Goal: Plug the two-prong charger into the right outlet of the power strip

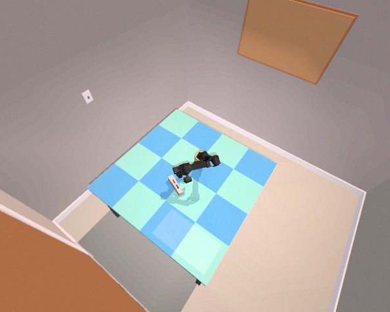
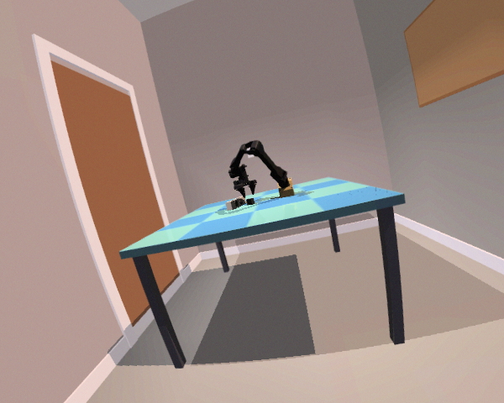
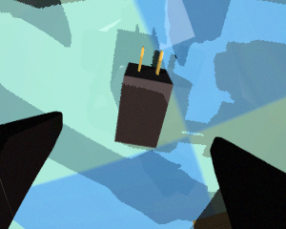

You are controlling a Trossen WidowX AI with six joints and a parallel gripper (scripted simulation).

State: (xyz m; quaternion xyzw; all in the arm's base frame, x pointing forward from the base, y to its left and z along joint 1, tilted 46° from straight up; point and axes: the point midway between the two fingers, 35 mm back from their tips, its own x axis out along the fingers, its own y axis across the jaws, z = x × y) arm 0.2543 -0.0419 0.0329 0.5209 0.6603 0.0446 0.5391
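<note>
The two-prong charger lies 1 cm ahead of my gripper tip, 1 cm to the right of it and 4 cm below it.
</note>
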